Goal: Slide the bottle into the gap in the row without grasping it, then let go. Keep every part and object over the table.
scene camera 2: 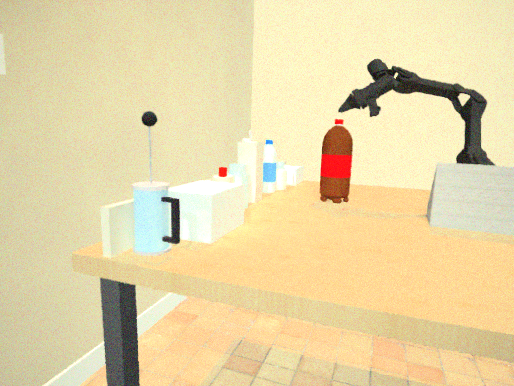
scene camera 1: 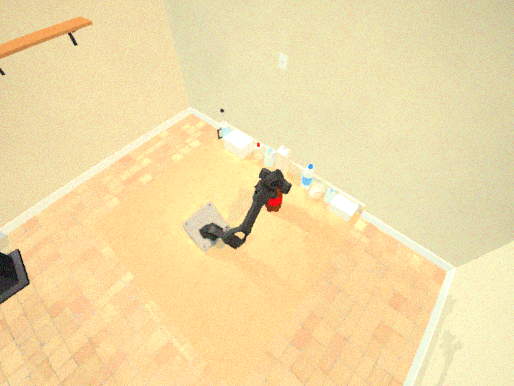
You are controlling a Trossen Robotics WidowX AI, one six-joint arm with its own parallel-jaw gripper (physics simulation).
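Seen in the pictures: gripper, fingertip midpoint: [scene camera 2: 339, 111]; arm's base at its link origin: [scene camera 2: 480, 193] [scene camera 1: 205, 231].
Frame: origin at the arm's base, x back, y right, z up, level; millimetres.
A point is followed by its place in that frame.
Note:
The brown bottle with a red label and red cap [scene camera 1: 273, 202] {x -411, y 152, z 41 mm} [scene camera 2: 336, 165] {x -439, y 62, z 46 mm} stands upright on the table, in front of the row and apart from it. In scene camera 1 the arm hides its upper part. The row's gap lies between a tall white carton [scene camera 1: 283, 158] {x -689, y -25, z 92 mm} [scene camera 2: 247, 167] {x -714, y -93, z 32 mm} and a clear bottle with a blue cap and label [scene camera 1: 307, 177] {x -715, y 172, z 42 mm} [scene camera 2: 269, 167] {x -728, y 130, z 13 mm}. My gripper [scene camera 1: 276, 179] {x -463, y 154, z 238 mm} [scene camera 2: 342, 109] {x -463, y 154, z 238 mm} is partly open and empty. In scene camera 2 its fingertips point down and toward the row, at a height just above the bottle's cap.
The row along the wall also holds a French press [scene camera 1: 225, 130] {x -644, y -604, z 10 mm} [scene camera 2: 151, 217] {x -634, y -659, z -15 mm}, a large white box [scene camera 1: 239, 143] {x -620, y -405, z 17 mm} [scene camera 2: 206, 207] {x -584, y -541, z -11 mm}, a red-capped container [scene camera 1: 258, 150] {x -678, y -257, z 9 mm} [scene camera 2: 223, 173] {x -694, y -288, z 31 mm}, small cups and a far white box [scene camera 1: 344, 206] {x -744, y 466, z -13 mm} [scene camera 2: 295, 175] {x -703, y 385, z -44 mm}. The arm's grey base [scene camera 1: 198, 221] {x 1, y -53, z 52 mm} [scene camera 2: 472, 197] {x -30, y -93, z -1 mm} stands behind the bottle.

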